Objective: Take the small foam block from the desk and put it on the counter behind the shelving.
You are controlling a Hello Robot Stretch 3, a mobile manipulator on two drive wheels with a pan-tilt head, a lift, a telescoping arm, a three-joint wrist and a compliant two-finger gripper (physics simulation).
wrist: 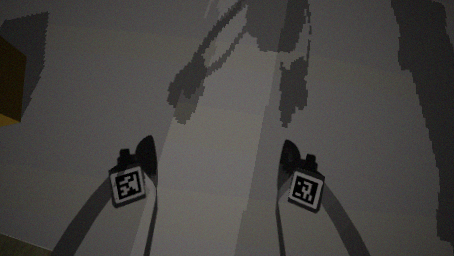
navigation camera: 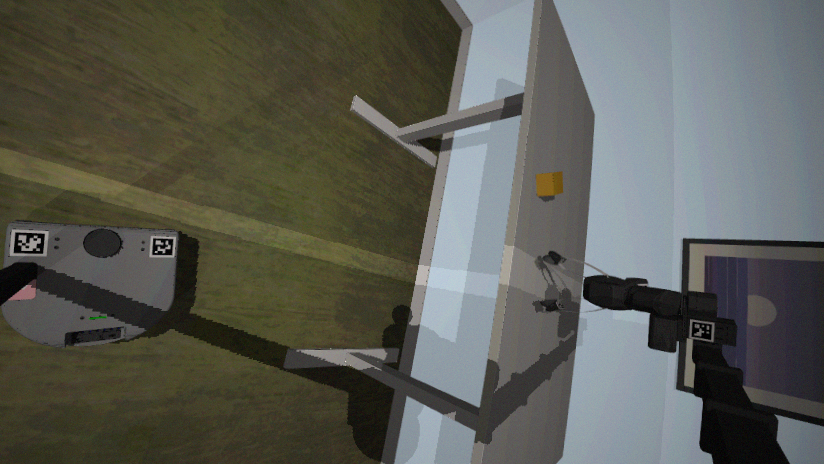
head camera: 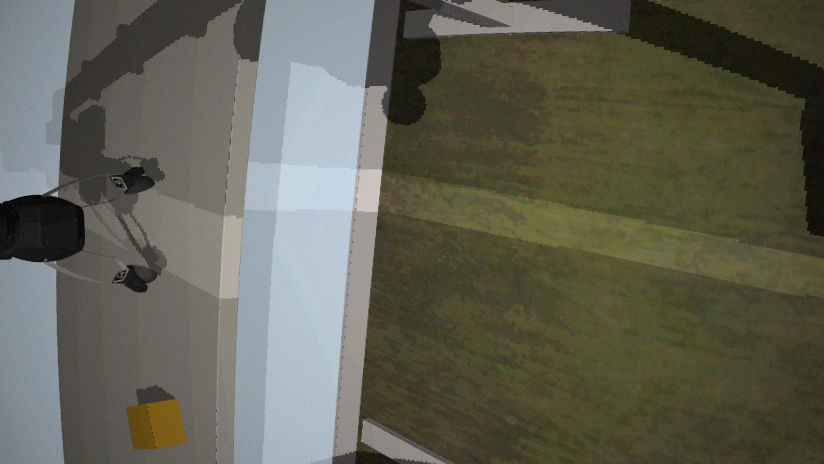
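Seen in the pictures: gripper, between the fingertips: (navigation camera: 544, 280) (head camera: 148, 229); robot's base, origin of its link: (navigation camera: 103, 241).
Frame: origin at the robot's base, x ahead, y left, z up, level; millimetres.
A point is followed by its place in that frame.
Observation:
The small foam block (head camera: 154, 424) @[x 228, y -817, z 990 mm] (navigation camera: 548, 183) @[x 232, y -816, z 982 mm] is a yellow-orange cube on the grey desk (head camera: 138, 340) @[x 136, y -955, z 950 mm] (navigation camera: 562, 132) @[x 455, y -1052, z 950 mm]. In the wrist view part of the block (wrist: 10, 82) shows at the left edge. My gripper (head camera: 141, 229) @[x -23, y -787, z 991 mm] (navigation camera: 553, 281) @[x -23, y -787, z 991 mm] (wrist: 218, 155) @[x -23, y -787, z 991 mm] is open, with bare desk top showing between its fingertips. It hangs above the desk, pointing down, to one side of the block and apart from it. The fingers' shadows fall on the desk close by. The counter and the shelving do not show in these views.
A framed picture (navigation camera: 764, 328) @[x -160, y -1425, z 1504 mm] hangs on the pale wall (navigation camera: 628, 144) @[x 552, y -1593, z 1091 mm] beside the arm (navigation camera: 726, 391) @[x -89, y -461, z 1297 mm]. The desk's legs (navigation camera: 461, 119) @[x 651, y -1162, z 464 mm] stand on the green-brown floor (navigation camera: 230, 115) @[x 489, y -317, z 0 mm]. My base (navigation camera: 132, 276) @[x -85, y -67, z 159 mm] stands on that floor, off the desk's front side.

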